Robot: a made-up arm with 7 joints. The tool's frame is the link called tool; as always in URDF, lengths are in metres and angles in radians. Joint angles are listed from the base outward.
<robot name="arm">
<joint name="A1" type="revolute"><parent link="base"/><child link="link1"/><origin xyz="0 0 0.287" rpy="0 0 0"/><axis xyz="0 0 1"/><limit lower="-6.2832" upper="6.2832"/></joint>
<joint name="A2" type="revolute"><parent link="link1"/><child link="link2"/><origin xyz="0 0 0" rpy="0 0 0"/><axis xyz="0 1 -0.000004"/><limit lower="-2.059" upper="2.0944"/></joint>
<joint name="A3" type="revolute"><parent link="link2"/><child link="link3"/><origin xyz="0 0 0.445" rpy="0 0 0"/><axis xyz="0 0 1"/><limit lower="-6.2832" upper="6.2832"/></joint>
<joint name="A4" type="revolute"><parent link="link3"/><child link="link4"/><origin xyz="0.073 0 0" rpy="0 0 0"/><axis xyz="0 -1 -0.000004"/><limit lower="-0.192" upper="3.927"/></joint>
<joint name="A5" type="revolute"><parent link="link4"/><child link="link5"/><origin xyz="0.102 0 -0.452" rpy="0 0 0"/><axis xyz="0 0.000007 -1"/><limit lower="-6.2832" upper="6.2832"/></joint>
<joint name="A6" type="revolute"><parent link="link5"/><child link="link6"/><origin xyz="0 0 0" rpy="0 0 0"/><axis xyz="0 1 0.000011"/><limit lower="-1.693" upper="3.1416"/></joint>
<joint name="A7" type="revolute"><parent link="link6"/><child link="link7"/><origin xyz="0.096 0 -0.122" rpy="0 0 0"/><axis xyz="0 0.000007 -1"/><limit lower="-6.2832" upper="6.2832"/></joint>
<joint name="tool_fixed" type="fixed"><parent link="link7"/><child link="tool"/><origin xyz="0 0 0" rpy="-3.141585 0 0"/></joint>
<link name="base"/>
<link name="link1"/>
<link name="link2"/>
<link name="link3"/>
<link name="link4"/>
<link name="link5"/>
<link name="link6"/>
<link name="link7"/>
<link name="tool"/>
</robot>
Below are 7 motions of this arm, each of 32 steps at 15 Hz.
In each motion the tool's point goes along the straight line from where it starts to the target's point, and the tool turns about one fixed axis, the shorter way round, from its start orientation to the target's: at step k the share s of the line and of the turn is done. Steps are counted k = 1, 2, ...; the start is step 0. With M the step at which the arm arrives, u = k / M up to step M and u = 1 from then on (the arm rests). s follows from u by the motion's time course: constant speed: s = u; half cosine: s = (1 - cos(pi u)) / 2; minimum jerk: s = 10 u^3 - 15 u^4 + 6 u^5.
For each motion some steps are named. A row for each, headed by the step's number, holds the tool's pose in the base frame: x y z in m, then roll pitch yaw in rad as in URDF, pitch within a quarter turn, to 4 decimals.
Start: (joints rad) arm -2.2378 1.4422 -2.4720 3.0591 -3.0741 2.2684 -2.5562
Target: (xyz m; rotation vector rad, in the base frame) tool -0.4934 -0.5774 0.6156 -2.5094 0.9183 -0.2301
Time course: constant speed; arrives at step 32
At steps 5, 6, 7, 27, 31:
5: -0.4908 -0.7505 0.3466 2.8704 -0.6870 0.4890
6: -0.4909 -0.7441 0.3566 2.9179 -0.6809 0.4282
7: -0.4910 -0.7377 0.3665 2.9646 -0.6726 0.3682
27: -0.4929 -0.6095 0.5658 -2.7114 -0.1771 -0.5420
31: -0.4933 -0.5838 0.6056 -2.6612 -0.0364 -0.6707

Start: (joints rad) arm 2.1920 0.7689 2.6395 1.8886 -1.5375 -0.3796 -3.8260
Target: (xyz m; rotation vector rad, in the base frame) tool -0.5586 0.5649 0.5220 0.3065 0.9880 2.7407
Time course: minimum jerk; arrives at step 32
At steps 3, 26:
3: -0.1814 0.0069 1.1697 -0.4107 -0.2855 2.9913
26: -0.5401 0.5375 0.5538 0.6551 -0.1332 2.8705

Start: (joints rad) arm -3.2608 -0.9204 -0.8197 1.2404 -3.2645 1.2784 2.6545
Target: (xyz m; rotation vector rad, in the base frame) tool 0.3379 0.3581 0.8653 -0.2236 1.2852 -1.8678
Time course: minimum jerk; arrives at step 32
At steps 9, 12, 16, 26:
9: 0.1496 0.4636 0.9200 -0.5328 -0.0694 -1.3478
12: 0.1794 0.4470 0.9114 -0.5897 0.0193 -1.4812
16: 0.2285 0.4194 0.8971 -0.7090 0.1462 -1.7143
26: 0.3272 0.3641 0.8684 -1.0304 0.2949 -2.2368

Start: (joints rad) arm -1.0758 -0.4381 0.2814 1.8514 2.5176 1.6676 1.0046
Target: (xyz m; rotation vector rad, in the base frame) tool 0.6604 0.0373 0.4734 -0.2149 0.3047 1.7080
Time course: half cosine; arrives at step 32
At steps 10, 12, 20, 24, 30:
10: 0.3367 0.0176 1.0482 -0.8921 0.3004 0.3037
12: 0.3727 0.0198 0.9843 -0.8020 0.3669 0.4479
20: 0.5319 0.0295 0.7015 -0.2960 0.4759 1.1758
24: 0.5995 0.0336 0.5816 -0.0810 0.4175 1.4847
30: 0.6564 0.0371 0.4805 0.0739 0.3259 1.7229

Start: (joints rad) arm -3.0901 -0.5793 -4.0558 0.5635 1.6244 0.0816 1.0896
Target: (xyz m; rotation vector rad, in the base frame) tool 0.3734 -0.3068 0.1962 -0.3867 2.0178 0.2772
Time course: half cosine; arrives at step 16
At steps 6, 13, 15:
6: 0.2575 -0.3790 0.1802 -2.9355 0.3103 3.0693
13: 0.3593 -0.3156 0.1942 3.0944 0.9977 -2.8567
15: 0.3718 -0.3078 0.1960 3.0788 1.0860 -2.8088

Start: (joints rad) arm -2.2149 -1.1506 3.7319 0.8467 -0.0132 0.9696 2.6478
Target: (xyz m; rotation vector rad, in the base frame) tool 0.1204 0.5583 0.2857 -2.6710 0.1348 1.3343
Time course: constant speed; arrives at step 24
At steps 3, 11, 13, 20, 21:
3: -0.0600 0.4229 -0.0529 2.0586 -0.2795 -0.7608
11: 0.0087 0.4745 0.0761 2.3663 0.2524 -0.7043
13: 0.0259 0.4874 0.1083 2.4549 0.3805 -0.6619
20: 0.0860 0.5325 0.2212 2.8914 0.7789 -0.3623
21: 0.0946 0.5390 0.2373 2.9803 0.8242 -0.2911

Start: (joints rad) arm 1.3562 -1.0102 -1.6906 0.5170 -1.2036 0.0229 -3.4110
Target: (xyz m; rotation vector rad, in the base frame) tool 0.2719 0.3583 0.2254 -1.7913 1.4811 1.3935
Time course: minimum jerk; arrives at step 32
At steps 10, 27, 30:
10: 0.4366 -0.0147 0.3012 -3.1078 1.0004 -2.1072
27: 0.2779 0.3448 0.2282 2.5923 1.0655 -1.7396
30: 0.2723 0.3573 0.2256 2.5715 1.0697 -1.7277

